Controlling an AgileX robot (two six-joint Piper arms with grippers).
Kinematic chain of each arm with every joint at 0, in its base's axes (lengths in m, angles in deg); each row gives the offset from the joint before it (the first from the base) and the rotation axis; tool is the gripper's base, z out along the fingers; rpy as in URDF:
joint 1: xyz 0 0 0.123 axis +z
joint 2: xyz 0 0 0 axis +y
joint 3: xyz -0.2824 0 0.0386 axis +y
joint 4: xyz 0.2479 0 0.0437 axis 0.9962 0 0.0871
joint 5: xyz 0 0 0 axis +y
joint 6: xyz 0.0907 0 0.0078 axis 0.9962 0 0.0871
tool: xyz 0 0 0 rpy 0 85 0
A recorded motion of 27 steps. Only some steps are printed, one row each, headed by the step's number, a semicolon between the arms.
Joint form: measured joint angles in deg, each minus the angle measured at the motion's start. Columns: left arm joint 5, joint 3, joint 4, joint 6, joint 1, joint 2; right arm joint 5, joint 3, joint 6, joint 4, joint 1, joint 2.
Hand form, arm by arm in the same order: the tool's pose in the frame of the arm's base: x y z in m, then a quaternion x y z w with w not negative. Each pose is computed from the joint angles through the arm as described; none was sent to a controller.
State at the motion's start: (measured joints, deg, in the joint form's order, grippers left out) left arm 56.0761 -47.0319 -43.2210 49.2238 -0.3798 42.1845; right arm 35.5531 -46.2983 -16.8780 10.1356 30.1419 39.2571
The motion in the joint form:
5: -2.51 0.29 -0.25 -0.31 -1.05 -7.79; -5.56 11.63 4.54 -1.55 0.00 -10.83
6: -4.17 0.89 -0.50 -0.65 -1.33 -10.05; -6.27 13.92 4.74 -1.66 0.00 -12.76
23: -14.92 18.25 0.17 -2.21 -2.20 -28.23; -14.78 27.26 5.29 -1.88 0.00 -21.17
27: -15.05 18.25 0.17 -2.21 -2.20 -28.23; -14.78 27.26 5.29 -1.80 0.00 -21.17
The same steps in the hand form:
5: 0.0877 -0.0526 0.3754 0.29680 0.77590 -0.16515 0.53161; 0.0811 0.0550 0.3329 -0.26485 0.76671 0.15724 0.56328
6: 0.0797 -0.0520 0.3775 0.29047 0.76422 -0.16054 0.55301; 0.0770 0.0523 0.3240 -0.26267 0.76565 0.15747 0.56567
23: 0.0411 -0.0429 0.3162 0.23871 0.73588 -0.13046 0.62006; 0.0656 0.0435 0.2721 -0.24621 0.75197 0.15856 0.59057
27: 0.0412 -0.0428 0.3164 0.23810 0.73551 -0.13003 0.62082; 0.0656 0.0435 0.2721 -0.24586 0.75206 0.15914 0.59045

